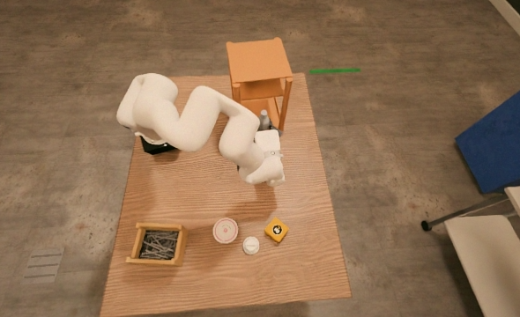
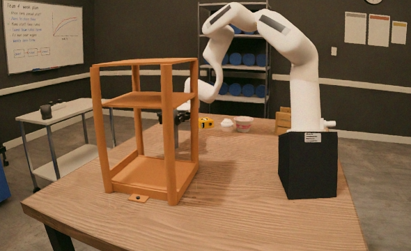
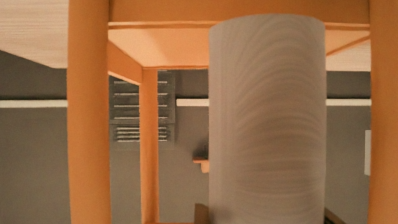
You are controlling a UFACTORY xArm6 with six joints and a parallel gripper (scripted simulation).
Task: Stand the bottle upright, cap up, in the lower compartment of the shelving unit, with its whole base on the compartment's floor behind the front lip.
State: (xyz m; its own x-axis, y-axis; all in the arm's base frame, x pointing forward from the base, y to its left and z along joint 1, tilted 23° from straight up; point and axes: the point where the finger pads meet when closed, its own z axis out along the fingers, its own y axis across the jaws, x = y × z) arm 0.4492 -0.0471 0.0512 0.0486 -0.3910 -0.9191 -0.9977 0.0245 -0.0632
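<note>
My hand is 160 mm to the right of the orange shelving unit, 30 mm below it and 10 mm short of it. From my hand the other things lie so: grey bottle (20 mm above).
</note>
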